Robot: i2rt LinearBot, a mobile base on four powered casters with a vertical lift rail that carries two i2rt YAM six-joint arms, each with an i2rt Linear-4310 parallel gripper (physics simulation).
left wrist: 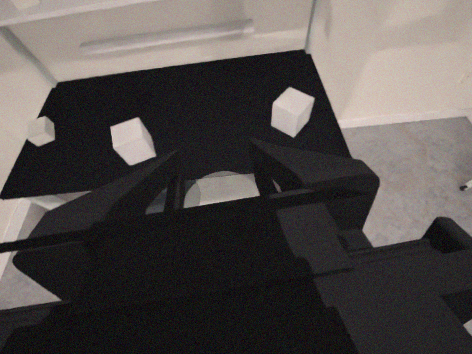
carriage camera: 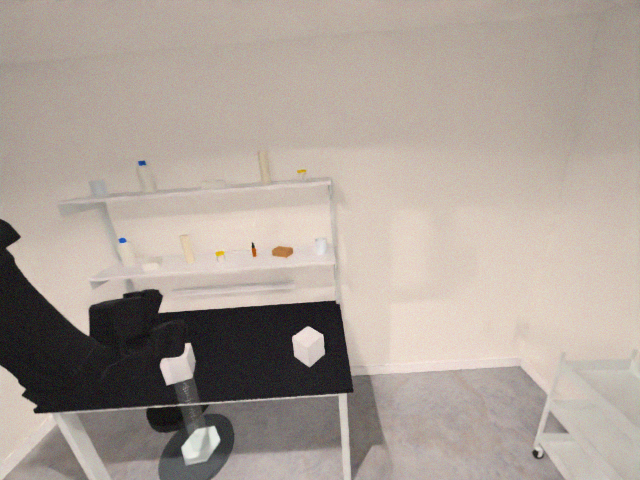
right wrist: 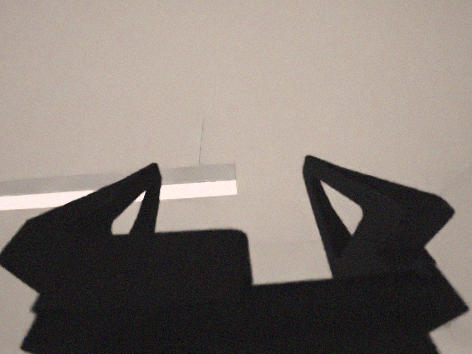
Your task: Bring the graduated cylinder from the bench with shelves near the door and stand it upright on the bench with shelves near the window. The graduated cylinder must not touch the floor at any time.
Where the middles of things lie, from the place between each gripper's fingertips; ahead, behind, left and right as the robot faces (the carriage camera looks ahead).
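The graduated cylinder [left wrist: 220, 186] is 540 mm below my right hand, and it is also 360 mm ahead of that hand and 670 mm to the left of it.
My left hand is now 170 mm above the graduated cylinder and 40 mm past it.
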